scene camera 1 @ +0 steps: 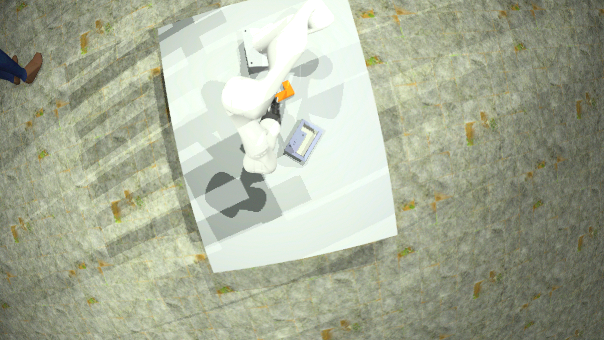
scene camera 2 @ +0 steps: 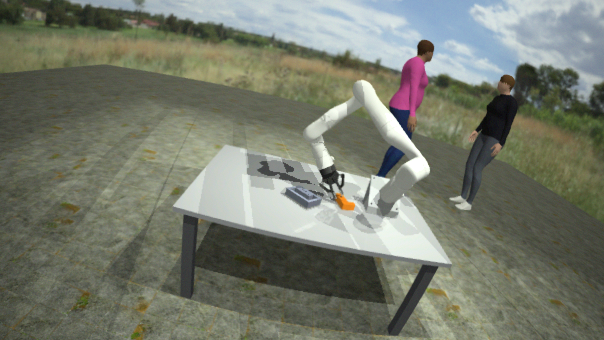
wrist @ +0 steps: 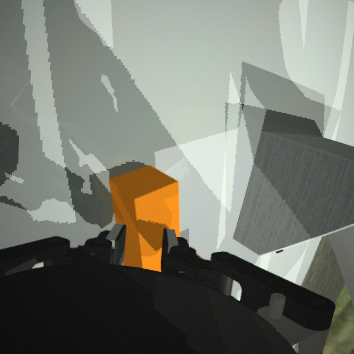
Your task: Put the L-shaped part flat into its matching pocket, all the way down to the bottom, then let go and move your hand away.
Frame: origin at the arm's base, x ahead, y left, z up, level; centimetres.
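Seen in the pictures: gripper, fingertip midpoint: point(scene camera 1: 276, 100) point(scene camera 2: 339, 197) point(wrist: 143, 241); arm's base at its link origin: point(scene camera 1: 261, 43) point(scene camera 2: 388, 194).
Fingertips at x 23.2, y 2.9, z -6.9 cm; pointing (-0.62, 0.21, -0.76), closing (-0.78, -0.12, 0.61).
Pixels of each thing's top centre, then the offset from my fingertips to it. Level surfaces: height alone.
- orange L-shaped part at its top centre: point(wrist: 179, 251) point(scene camera 1: 278, 93) point(scene camera 2: 345, 198) dx -2.9, dy +1.0, dz +0.6 cm
- lavender-grey block at its top centre: point(scene camera 1: 303, 140) point(scene camera 2: 304, 193) dx +16.9, dy +8.2, dz +1.2 cm
- white table at its surface level: dz -2.5 cm
The orange L-shaped part point(scene camera 1: 288, 91) point(scene camera 2: 346, 203) point(wrist: 157, 212) lies on the table between the robot's base and the pocket block. The lavender-grey block point(scene camera 1: 295, 148) point(scene camera 2: 303, 201) sits apart from it, with its pale pocket visible in scene camera 1. My gripper point(scene camera 1: 277, 99) point(scene camera 2: 337, 194) point(wrist: 143, 241) is at the part, pointing down at a slant. Its fingers stand partly open and narrow, with nothing gripped. In the wrist view the fingertips overlap the part's near end on both sides. The contact and the part's far leg are mostly hidden by the gripper.
The grey metal base bracket point(scene camera 1: 256, 61) point(scene camera 2: 372, 197) point(wrist: 295, 175) stands close to the part, at the right in the wrist view. The white table point(scene camera 1: 345, 200) point(scene camera 2: 220, 195) carries everything. Two people stand beyond the table in scene camera 2.
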